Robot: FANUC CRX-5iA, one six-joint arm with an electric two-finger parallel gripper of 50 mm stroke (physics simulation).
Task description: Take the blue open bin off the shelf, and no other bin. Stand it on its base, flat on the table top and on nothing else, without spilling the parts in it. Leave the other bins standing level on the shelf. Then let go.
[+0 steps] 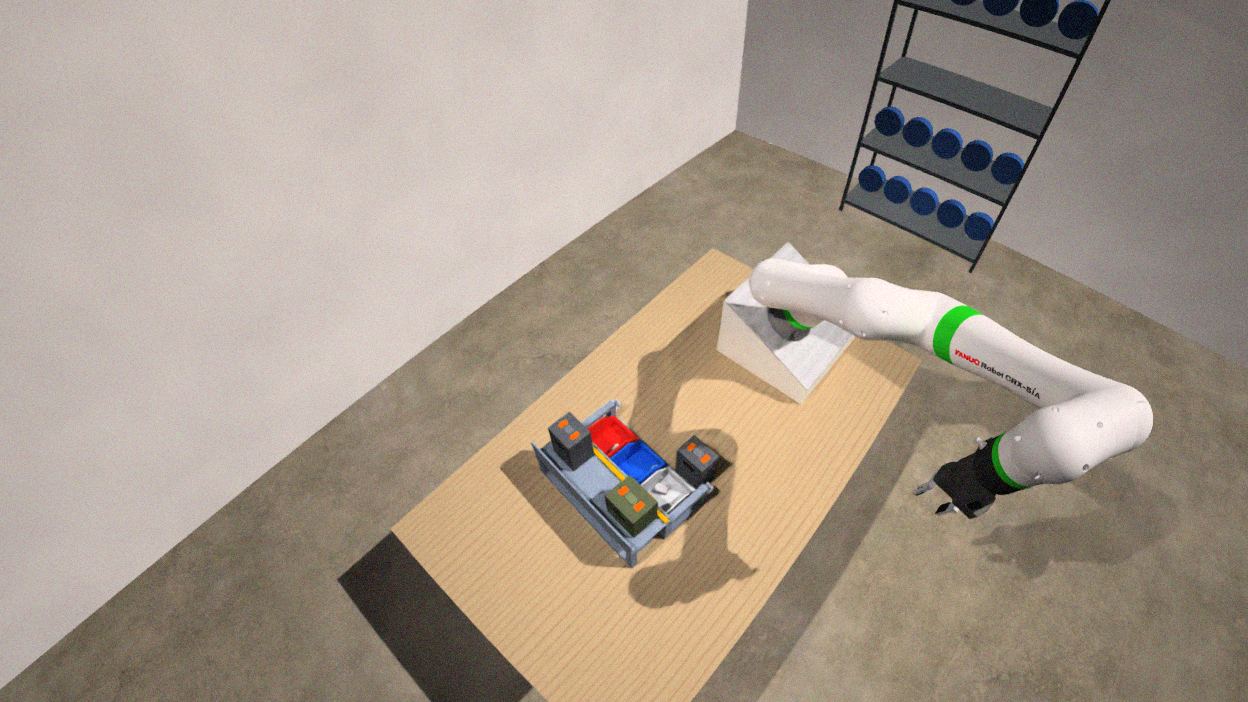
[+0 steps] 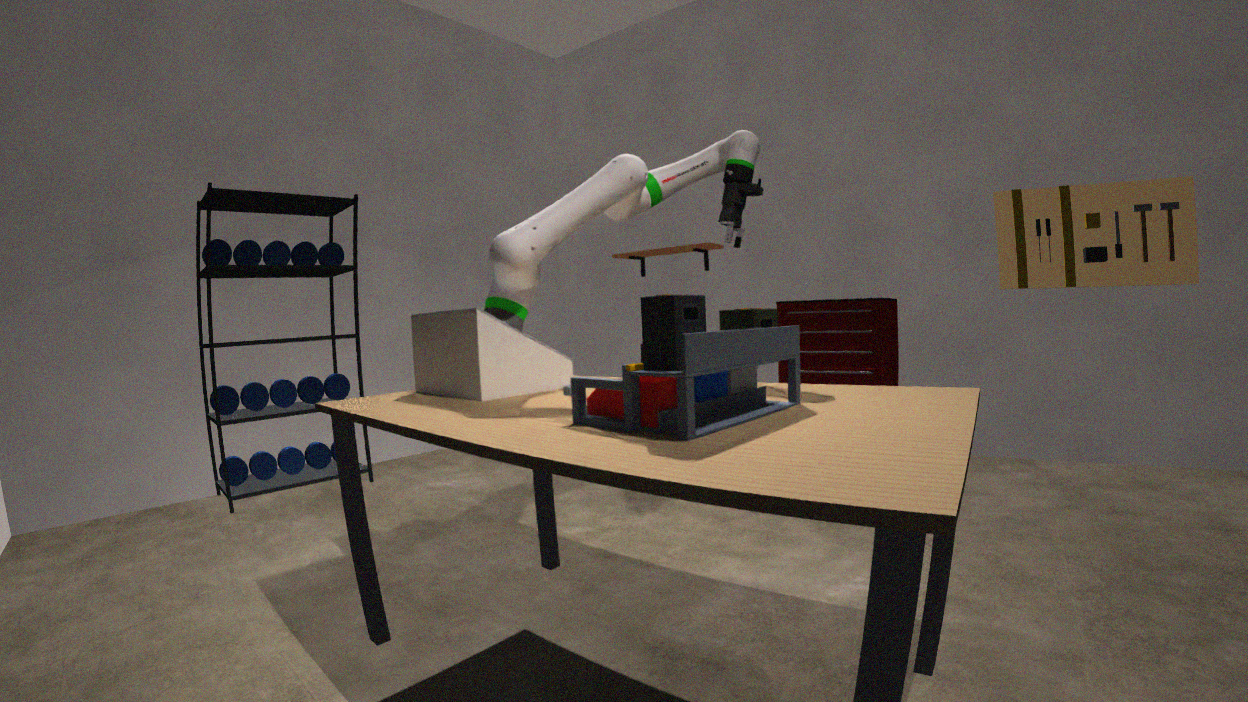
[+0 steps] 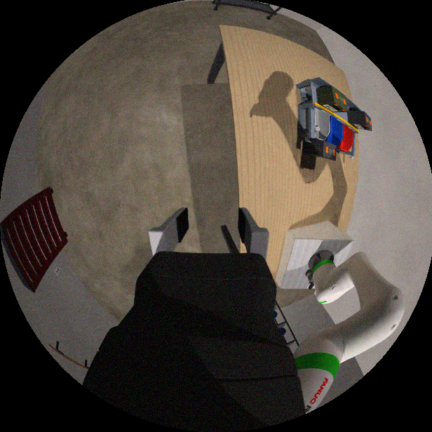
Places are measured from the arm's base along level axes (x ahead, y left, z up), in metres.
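Pixels of known places: gripper, fingertip midpoint: (image 1: 928, 500) (image 2: 732, 245); arm's base at its link origin: (image 1: 788, 318) (image 2: 497, 335).
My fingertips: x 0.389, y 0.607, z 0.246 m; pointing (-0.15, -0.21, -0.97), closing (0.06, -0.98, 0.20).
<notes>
Ahead of a thing's pixels: the offset from my fingertips to its top centre. "pt": to the spot under its first point. Level surfaces: height alone.
The blue open bin @[0.324 m down, 0.264 m ahead, 0.600 m right] (image 1: 639, 461) (image 2: 711, 385) (image 3: 336, 131) sits between the red bin @[0.324 m down, 0.267 m ahead, 0.712 m right] (image 1: 611, 433) (image 2: 656, 399) (image 3: 347, 138) and the light grey bin @[pt 0.382 m down, 0.226 m ahead, 0.498 m right] (image 1: 667, 490) (image 3: 321, 121) on the blue-grey shelf @[pt 0.302 m down, 0.369 m ahead, 0.635 m right] (image 1: 591, 475) (image 2: 741, 351), which stands on the table top @[0.404 m down] (image 1: 488, 541) (image 2: 872, 436) (image 3: 265, 175). Small pale parts show in the grey bin; parts in the blue bin are too small to make out. My gripper (image 1: 932, 498) (image 2: 733, 237) (image 3: 212, 217) is open and empty, high up and off to the side of the shelf, away from the bins.
A dark box @[0.181 m down, 0.361 m ahead, 0.716 m right] (image 1: 571, 440) (image 2: 672, 331) and a green box @[0.206 m down, 0.361 m ahead, 0.485 m right] (image 1: 630, 504) (image 2: 747, 317) stand on the shelf's upper deck, behind a yellow strip. Another dark box @[0.273 m down, 0.132 m ahead, 0.487 m right] (image 1: 698, 460) (image 3: 320, 149) stands beside the bins. The white arm pedestal (image 1: 759, 349) (image 2: 445, 353) is at the table's other end.
</notes>
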